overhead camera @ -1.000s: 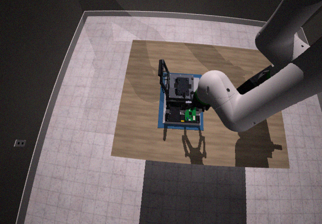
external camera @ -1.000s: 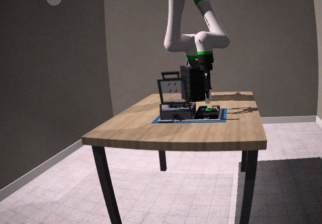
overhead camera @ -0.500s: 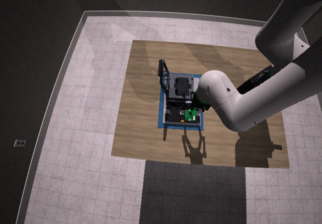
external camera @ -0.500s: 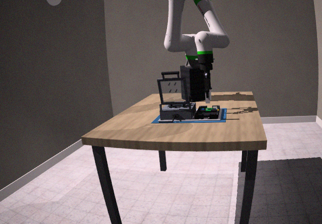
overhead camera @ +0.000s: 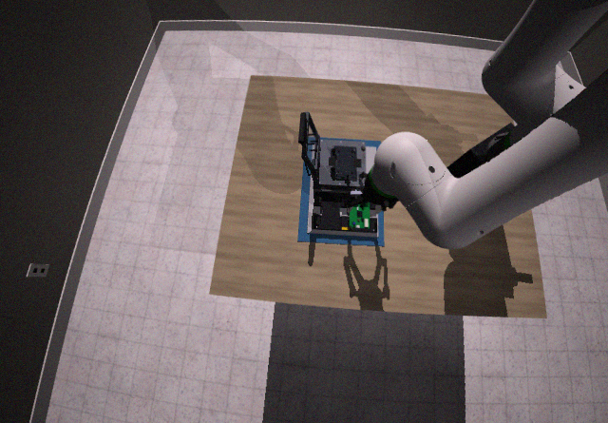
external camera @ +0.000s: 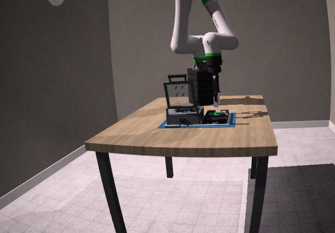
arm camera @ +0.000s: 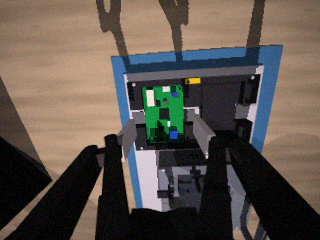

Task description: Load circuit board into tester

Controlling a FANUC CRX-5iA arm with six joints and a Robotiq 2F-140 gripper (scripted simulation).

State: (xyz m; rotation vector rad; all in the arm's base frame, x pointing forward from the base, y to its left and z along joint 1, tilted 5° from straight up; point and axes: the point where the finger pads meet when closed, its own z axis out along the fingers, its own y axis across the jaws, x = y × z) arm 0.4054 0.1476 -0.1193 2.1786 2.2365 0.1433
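The green circuit board is 7 cm below my hand. The rest, counted from my hand: lid (19 cm ahead, 16 cm to the right, 9 cm above); tester (13 cm to the right, 10 cm ahead, 2 cm above).
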